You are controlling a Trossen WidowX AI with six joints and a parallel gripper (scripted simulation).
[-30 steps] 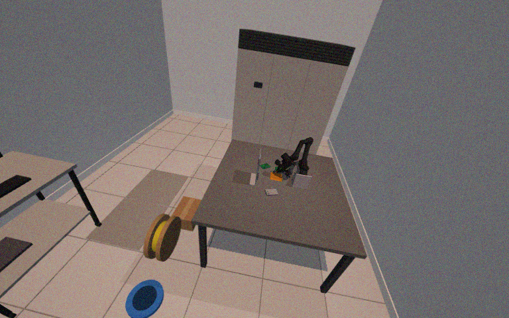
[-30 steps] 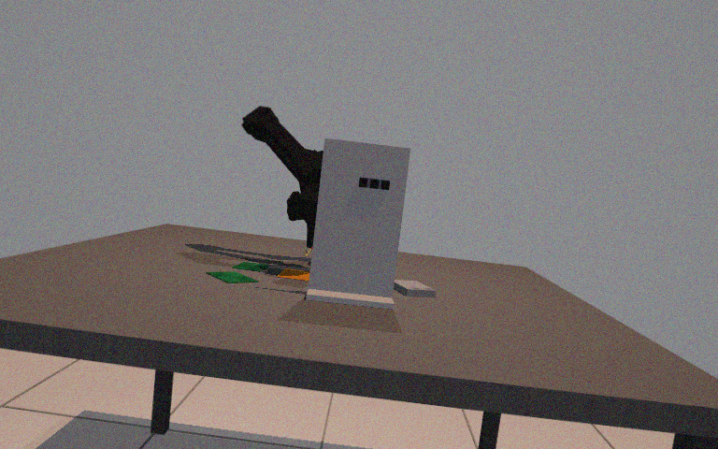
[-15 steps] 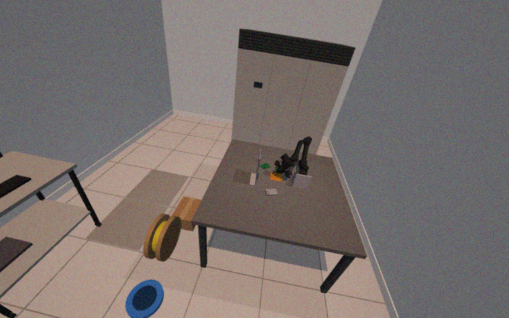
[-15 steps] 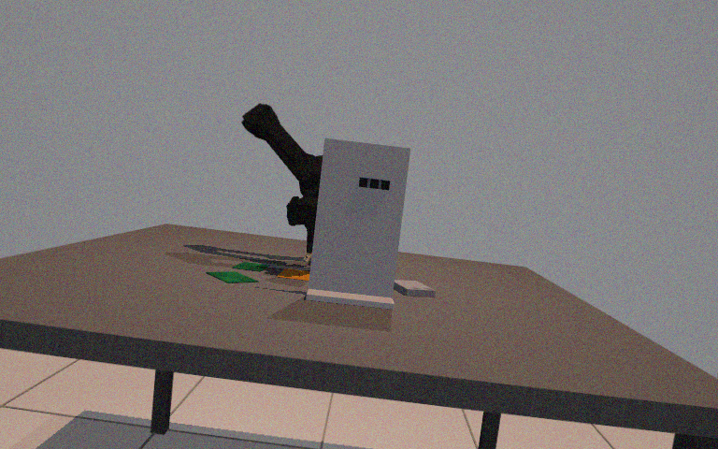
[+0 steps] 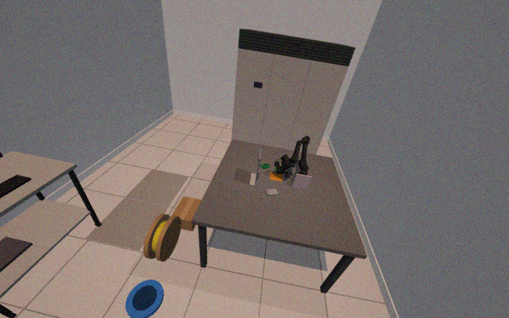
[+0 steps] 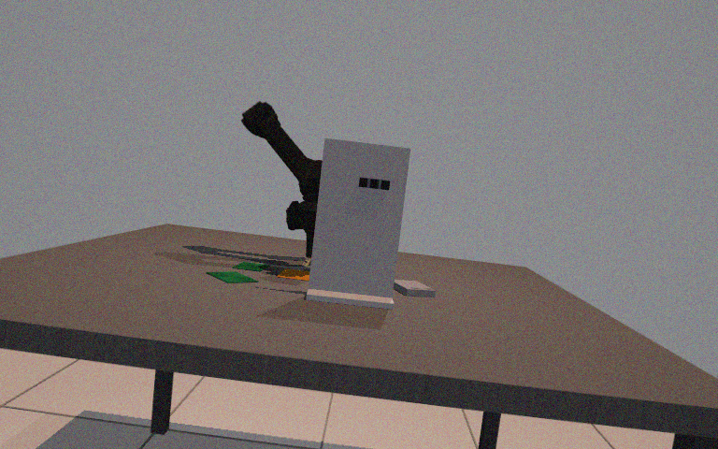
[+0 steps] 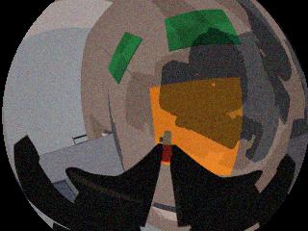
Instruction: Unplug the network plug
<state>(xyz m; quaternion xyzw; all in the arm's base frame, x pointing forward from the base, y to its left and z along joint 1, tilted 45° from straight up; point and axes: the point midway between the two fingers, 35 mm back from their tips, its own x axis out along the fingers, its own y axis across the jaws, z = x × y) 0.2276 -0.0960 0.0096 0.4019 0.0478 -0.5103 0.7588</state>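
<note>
Now: the orange square 1 cm behind my gripper tip and 4 cm below it. From my gripper tip the other things lie so: grey block (5 cm ahead, 24 cm to the left, 4 cm below); grey panel (21 cm ahead, 10 cm to the left, 10 cm above); network plug (right at my gripper tip).
</note>
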